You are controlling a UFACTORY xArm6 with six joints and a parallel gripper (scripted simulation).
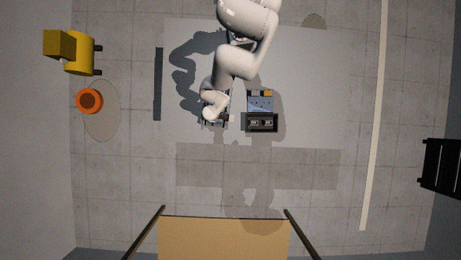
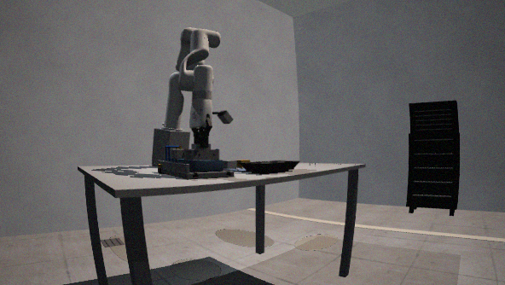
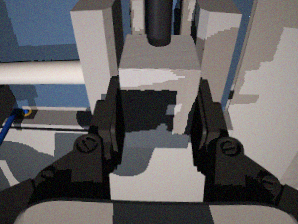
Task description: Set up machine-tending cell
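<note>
My gripper is now 5 cm to the right of the dark work stop rod, 3 cm above it and 1 cm short of it. Also, from my hand: brass blank: 38 cm to the left, 12 cm behind, 10 cm below.
</note>
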